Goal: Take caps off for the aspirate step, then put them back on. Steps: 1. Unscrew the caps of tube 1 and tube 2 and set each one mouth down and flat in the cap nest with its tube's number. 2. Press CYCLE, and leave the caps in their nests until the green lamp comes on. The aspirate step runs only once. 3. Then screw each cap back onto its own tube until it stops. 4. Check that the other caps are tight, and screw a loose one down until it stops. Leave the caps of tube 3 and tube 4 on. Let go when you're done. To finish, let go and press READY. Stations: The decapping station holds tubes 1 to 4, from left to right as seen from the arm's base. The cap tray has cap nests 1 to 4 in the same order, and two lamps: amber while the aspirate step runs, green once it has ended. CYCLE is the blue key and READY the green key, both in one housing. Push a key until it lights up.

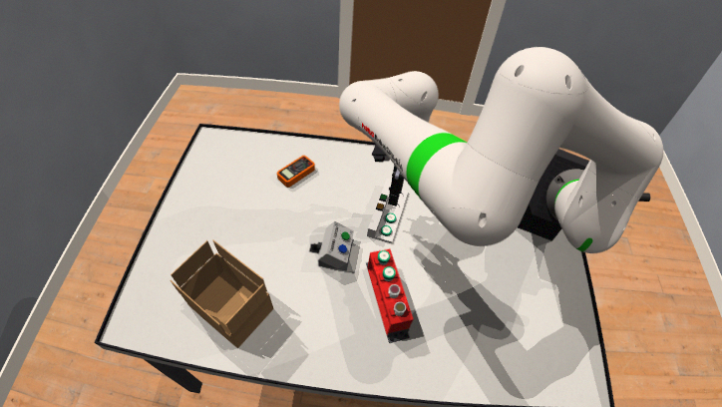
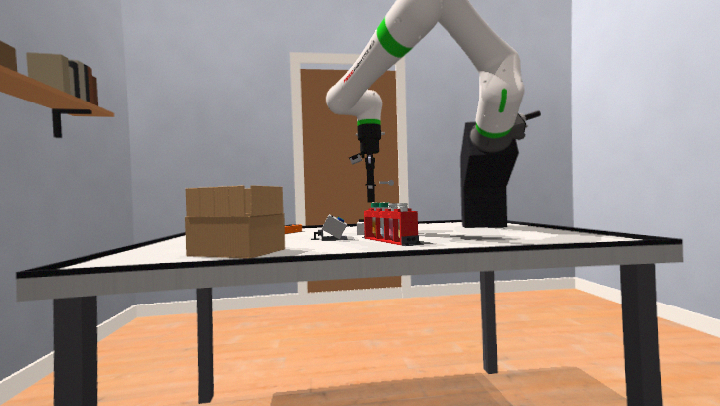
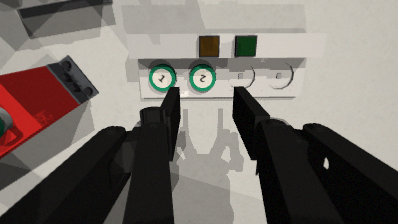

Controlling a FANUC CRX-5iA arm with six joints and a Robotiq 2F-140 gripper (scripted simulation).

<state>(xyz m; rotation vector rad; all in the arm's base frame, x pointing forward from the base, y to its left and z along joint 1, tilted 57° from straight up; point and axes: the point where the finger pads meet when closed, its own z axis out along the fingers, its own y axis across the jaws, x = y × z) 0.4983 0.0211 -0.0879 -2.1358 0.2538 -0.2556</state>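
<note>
The blue key lies 180 mm to the left of my hand, 120 mm ahead of it and 90 mm below it. Round my hand: cap 1 (140 mm below, 50 mm to the left); then cap 2 (140 mm below); then green key (140 mm to the left, 120 mm ahead, 90 mm below).
</note>
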